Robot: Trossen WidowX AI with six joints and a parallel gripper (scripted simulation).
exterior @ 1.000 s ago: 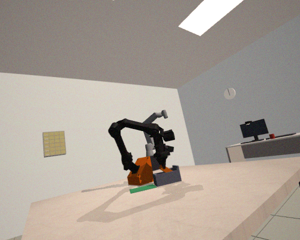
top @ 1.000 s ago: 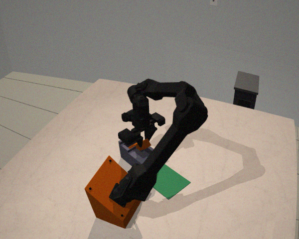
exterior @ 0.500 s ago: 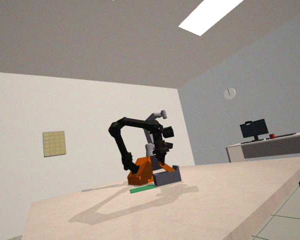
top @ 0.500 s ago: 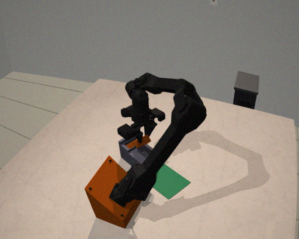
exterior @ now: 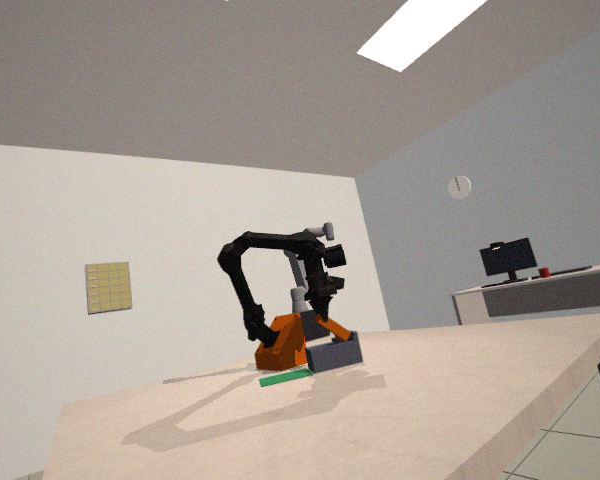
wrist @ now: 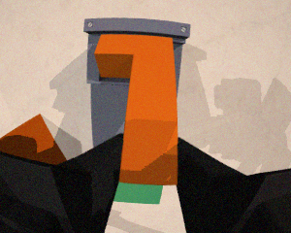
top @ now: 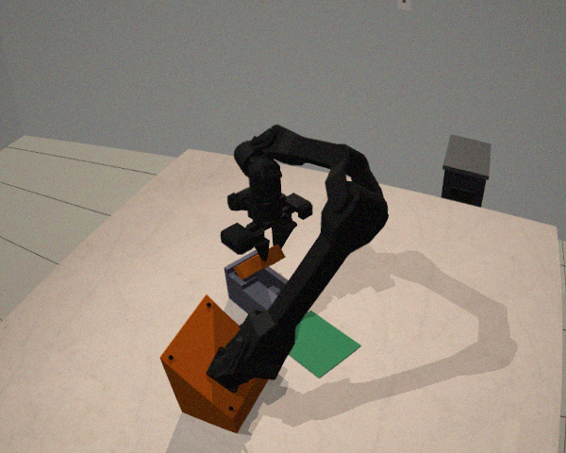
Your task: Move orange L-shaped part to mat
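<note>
Right now my gripper tip is 15 cm above the green mat, 12 cm to the left of it and 9 cm past it. The rest, counted from my gripper tip: orange L-shaped part: 4 cm to the left, 3 cm below.
</note>
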